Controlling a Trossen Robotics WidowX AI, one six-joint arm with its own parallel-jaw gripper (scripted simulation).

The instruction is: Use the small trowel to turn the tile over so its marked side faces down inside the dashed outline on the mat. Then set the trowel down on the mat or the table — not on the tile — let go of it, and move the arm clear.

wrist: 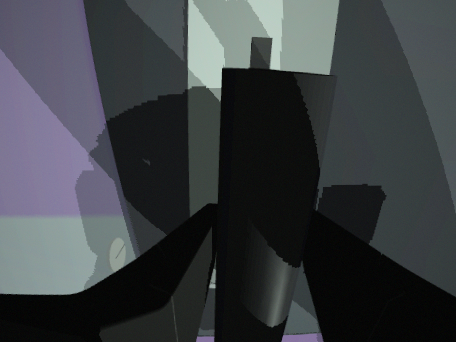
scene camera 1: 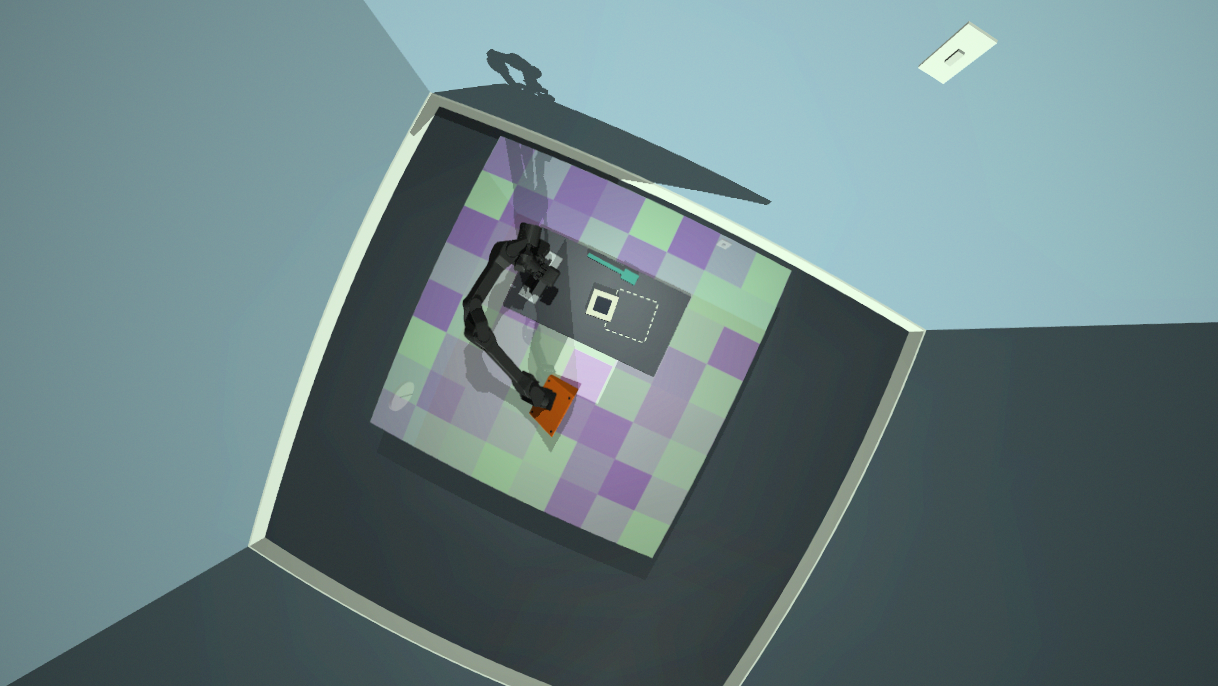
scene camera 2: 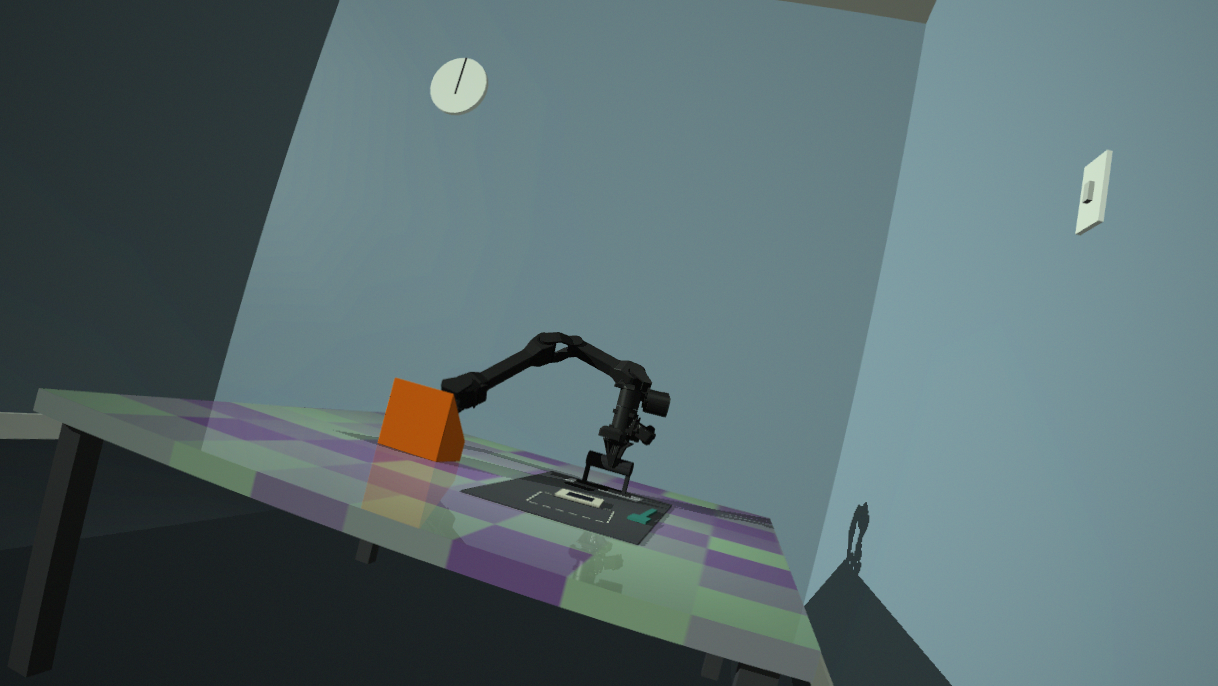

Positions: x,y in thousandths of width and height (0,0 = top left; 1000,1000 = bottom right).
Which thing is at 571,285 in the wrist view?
A trowel.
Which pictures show the gripper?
The wrist view, scene camera 1 and scene camera 2: all of them.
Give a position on a trowel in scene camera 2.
510,680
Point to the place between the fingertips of the gripper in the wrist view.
569,633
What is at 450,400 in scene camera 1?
The gripper.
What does the gripper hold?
A trowel.
